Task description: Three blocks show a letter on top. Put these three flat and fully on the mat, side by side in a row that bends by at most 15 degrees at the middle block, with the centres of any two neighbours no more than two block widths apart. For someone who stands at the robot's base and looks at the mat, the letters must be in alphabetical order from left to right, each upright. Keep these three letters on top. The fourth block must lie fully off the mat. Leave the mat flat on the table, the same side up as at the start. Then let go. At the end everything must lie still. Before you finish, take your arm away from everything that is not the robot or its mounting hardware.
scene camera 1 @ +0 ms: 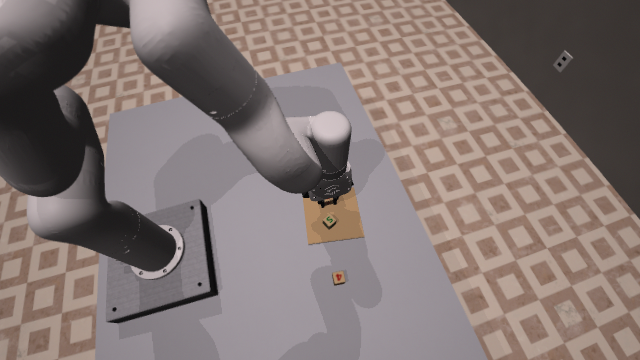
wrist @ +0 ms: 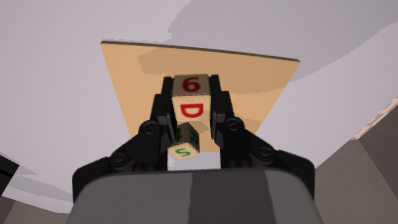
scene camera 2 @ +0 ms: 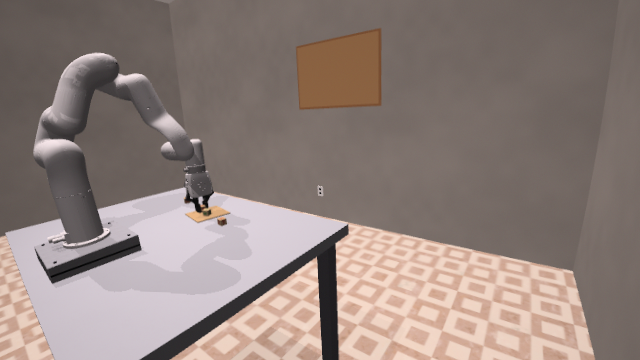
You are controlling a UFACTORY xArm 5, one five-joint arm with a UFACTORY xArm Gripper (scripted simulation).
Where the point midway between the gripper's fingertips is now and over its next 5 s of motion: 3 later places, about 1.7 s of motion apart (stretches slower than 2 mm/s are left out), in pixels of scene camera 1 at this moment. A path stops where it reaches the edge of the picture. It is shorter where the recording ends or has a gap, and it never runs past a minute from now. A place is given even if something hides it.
My gripper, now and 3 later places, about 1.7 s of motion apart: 327, 201; 328, 183; 329, 198; 329, 210
